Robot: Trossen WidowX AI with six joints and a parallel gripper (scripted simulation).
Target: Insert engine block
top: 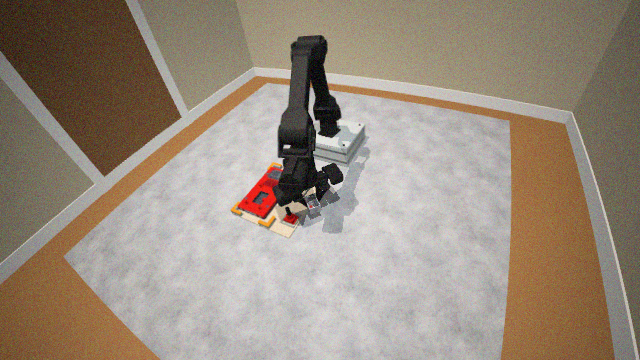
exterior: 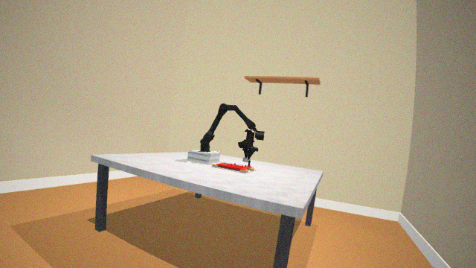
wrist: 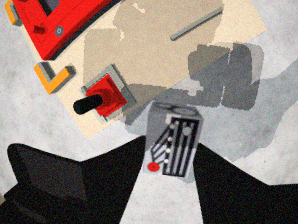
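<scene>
My gripper tip is now 160 mm to the left of the tan base plate and 50 mm above it. Round my gripper tip: grey engine block (10 mm below, 10 mm behind).
</scene>
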